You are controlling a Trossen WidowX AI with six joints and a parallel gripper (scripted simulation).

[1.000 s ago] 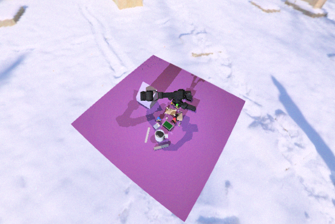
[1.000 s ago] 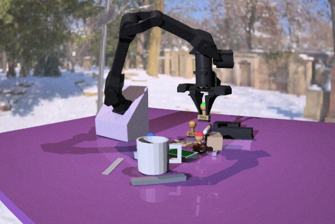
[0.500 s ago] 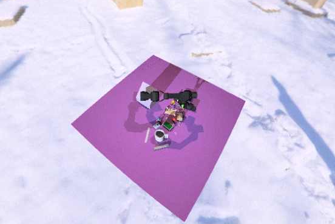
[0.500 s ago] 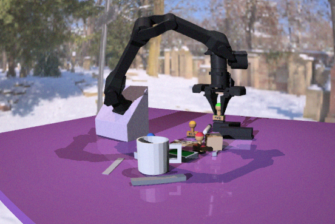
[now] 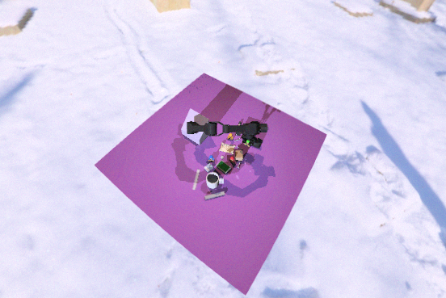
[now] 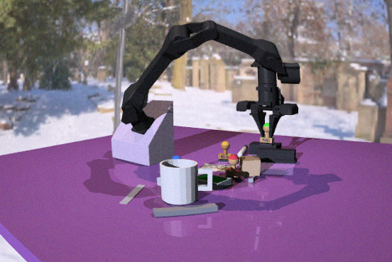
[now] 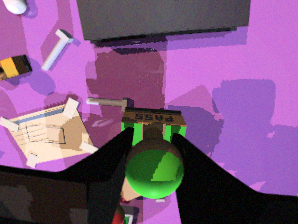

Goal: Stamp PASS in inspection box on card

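The tan block lies 1 cm behind my gripper tip, 8 cm to the right of it and 7 cm below it. From my gripper tip the other things lie so: red-knobbed stamp 2 cm behind, 14 cm to the right, 7 cm below; then tan card 12 cm behind, 8 cm to the right, 9 cm below; then green-knob stamp right at my gripper tip.
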